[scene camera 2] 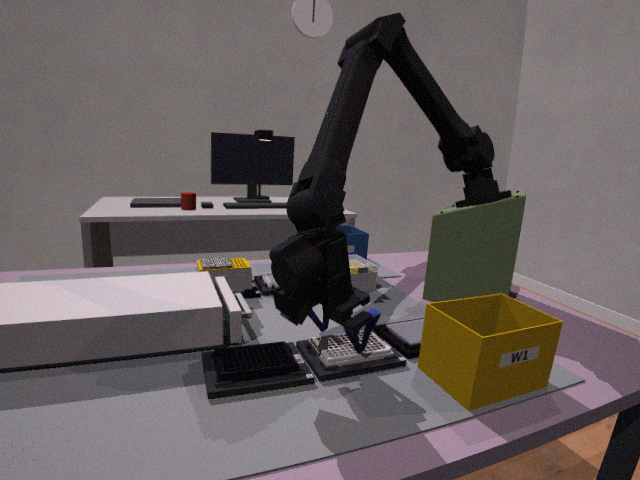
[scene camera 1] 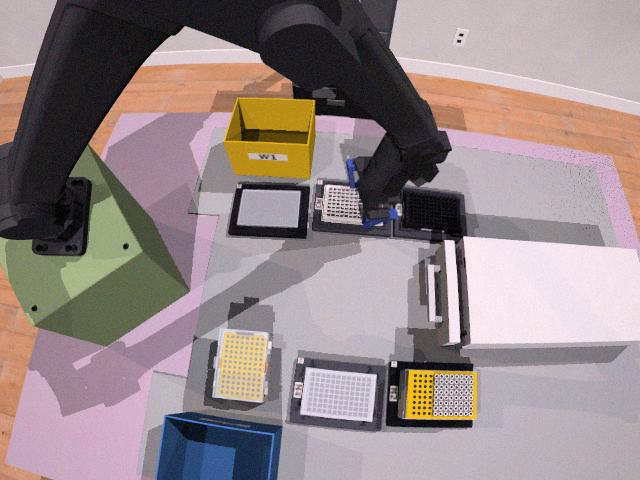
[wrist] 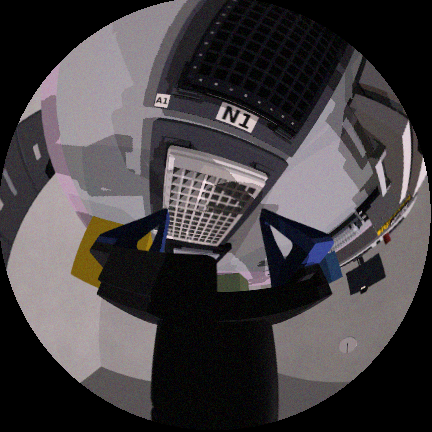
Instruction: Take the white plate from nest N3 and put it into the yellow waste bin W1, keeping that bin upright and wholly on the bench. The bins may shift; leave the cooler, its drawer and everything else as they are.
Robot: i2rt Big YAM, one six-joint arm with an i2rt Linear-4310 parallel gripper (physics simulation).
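Places are measured from the arm's base along level axes (x ahead, y left, z up), in centimetres.
Where they show: gripper, between the fingertips: [scene camera 2: 342, 340] [scene camera 1: 359, 207] [wrist: 214, 213]; arm's base, origin of its link: [scene camera 2: 483, 202] [scene camera 1: 64, 217].
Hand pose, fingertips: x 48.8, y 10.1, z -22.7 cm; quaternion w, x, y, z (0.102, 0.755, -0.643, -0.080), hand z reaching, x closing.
Each offset is from my fingertips to the top centre of the thing. "pt": to the spot under its first point.
The white plate @[dx -1.1, dy +1.2, dz -0.2 cm] [scene camera 1: 338, 202] [scene camera 2: 336, 356] [wrist: 200, 190] with a grid of wells lies flat in a dark nest @[dx -1.0, dy +1.2, dz -1.2 cm] [scene camera 1: 336, 227] [scene camera 2: 361, 369] [wrist: 157, 170], the middle one of the row near the yellow bin; its number cannot be read. My gripper [scene camera 1: 360, 205] [scene camera 2: 342, 339] [wrist: 214, 213] is open and empty. Its blue fingers stand wide apart at the plate's two long sides, with tips low near it; whether they touch it cannot be told. The arm hides part of the plate in scene camera 1. The yellow waste bin W1 @[dx -17.4, dy +17.4, dz +9.2 cm] [scene camera 1: 289, 166] [scene camera 2: 449, 351] [wrist: 85, 255] stands upright on the bench.
A black plate @[dx +15.9, dy -1.6, dz -0.2 cm] [scene camera 1: 431, 209] [scene camera 2: 253, 360] [wrist: 270, 55] sits in N1, beside the white plate. A nest with a grey top @[pt dx -18.7, dy +1.6, dz -0.8 cm] [scene camera 1: 269, 208] is on the other side. The white cooler @[pt dx +32.7, dy -23.6, dz +5.5 cm] [scene camera 1: 542, 294] [scene camera 2: 113, 310] has its drawer front @[dx +14.7, dy -20.2, dz +4.2 cm] [scene camera 1: 451, 294] near N1. A blue bin @[dx -27.6, dy -46.7, dz +9.2 cm] [scene camera 1: 175, 444] [scene camera 2: 359, 240] stands farther off.
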